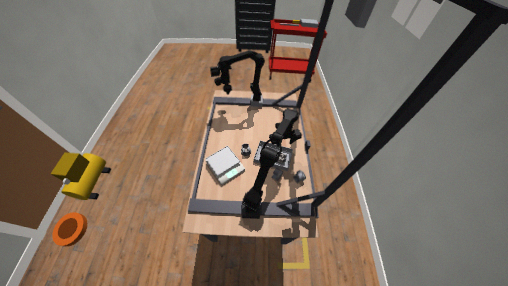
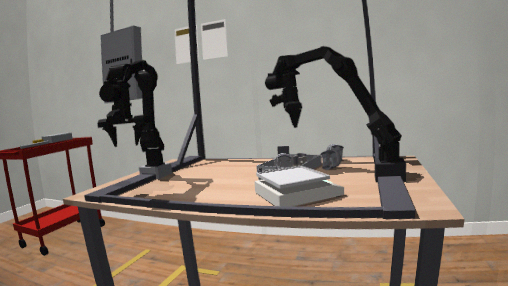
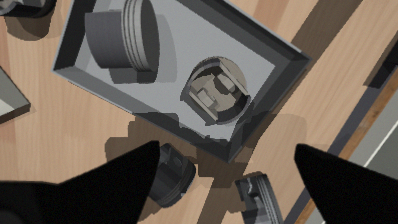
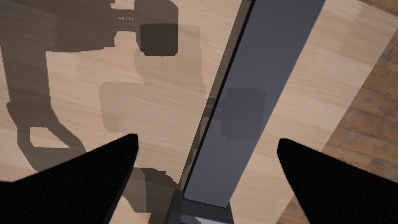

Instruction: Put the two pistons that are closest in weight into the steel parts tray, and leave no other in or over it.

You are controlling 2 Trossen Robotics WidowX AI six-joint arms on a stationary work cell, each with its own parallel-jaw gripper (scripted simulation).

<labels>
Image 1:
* white scale: 238, 168
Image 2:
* my right gripper: 126, 146
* white scale: 296, 195
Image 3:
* my left gripper: 226, 149
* steel parts tray: 270, 64
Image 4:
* my right gripper: 208, 143
</labels>
